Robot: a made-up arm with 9 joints. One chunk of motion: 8 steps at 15 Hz.
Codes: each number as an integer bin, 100 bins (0 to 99) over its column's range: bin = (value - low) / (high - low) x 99, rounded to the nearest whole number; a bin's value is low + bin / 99 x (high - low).
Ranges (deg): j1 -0.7..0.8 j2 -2..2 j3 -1.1..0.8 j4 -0.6..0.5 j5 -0.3..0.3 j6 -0.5..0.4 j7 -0.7..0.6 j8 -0.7..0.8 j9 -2..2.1
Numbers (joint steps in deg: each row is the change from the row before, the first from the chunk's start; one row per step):
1: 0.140 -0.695 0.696 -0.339 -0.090 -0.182 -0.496 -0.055 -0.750
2: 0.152 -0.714 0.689 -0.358 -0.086 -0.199 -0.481 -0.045 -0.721
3: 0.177 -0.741 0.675 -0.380 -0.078 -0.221 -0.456 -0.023 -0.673
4: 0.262 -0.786 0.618 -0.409 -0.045 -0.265 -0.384 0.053 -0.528
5: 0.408 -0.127 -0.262 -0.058 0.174 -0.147 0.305 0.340 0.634
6: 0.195 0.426 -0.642 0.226 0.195 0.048 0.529 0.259 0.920
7: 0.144 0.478 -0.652 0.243 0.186 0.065 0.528 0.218 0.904
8: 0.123 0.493 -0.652 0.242 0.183 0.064 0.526 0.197 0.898
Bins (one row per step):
1: 55 32 94 23 35 35 16 43 30
2: 56 32 93 22 35 33 17 43 31
3: 58 31 92 20 37 31 19 45 32
4: 63 30 90 17 42 26 24 50 36
5: 73 46 44 49 78 39 77 69 64
6: 59 60 24 74 82 60 94 63 71
7: 56 61 23 76 80 62 94 61 70
8: 54 62 23 76 80 62 93 59 70

